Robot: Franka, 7 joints.
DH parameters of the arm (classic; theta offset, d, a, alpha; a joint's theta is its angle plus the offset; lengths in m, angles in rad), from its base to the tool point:
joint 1: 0 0.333 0 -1.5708
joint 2: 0 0 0 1.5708
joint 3: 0 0.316 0.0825 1.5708
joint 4: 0 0 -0.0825 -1.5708
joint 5: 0 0.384 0 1.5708
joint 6: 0 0 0.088 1.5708
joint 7: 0 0.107 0 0
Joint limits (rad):
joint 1: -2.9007..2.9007
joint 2: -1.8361..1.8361
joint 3: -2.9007..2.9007
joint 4: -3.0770..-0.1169
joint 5: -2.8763..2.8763
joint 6: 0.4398..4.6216
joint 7: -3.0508..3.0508
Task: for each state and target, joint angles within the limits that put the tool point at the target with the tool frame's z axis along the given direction. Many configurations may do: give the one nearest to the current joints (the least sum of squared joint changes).
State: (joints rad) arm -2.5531 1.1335 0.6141 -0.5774 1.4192 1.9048 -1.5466
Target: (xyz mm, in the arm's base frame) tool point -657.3 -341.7 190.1 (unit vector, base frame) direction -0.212 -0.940 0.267
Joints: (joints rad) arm -2.9007 0.9482 0.1914 -1.4408 2.0856 1.8351 -1.5466
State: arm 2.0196 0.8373 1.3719 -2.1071 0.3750 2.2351 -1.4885
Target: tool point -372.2 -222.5 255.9 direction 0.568 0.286 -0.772
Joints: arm 2.4048 0.4615 1.2938 -2.2993 -0.3032 1.7016 -1.4885
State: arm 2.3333 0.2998 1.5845 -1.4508 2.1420 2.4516 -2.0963
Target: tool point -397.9 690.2 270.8 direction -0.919 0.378 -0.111
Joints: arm 1.7398 1.0168 0.6020 -1.1486 1.6424 2.6352 -2.0963
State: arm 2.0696 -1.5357 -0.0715 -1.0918 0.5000 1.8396 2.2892
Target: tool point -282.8 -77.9 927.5 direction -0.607 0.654 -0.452
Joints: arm 1.7211 -1.0399 0.4601 -1.5492 0.4843 1.7615 2.2892
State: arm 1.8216 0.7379 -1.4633 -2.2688 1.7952 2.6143 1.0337
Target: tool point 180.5 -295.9 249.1 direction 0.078 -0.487 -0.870
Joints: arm 0.9190 0.8576 -1.5271 -2.8119 1.7782 2.6985 1.0337
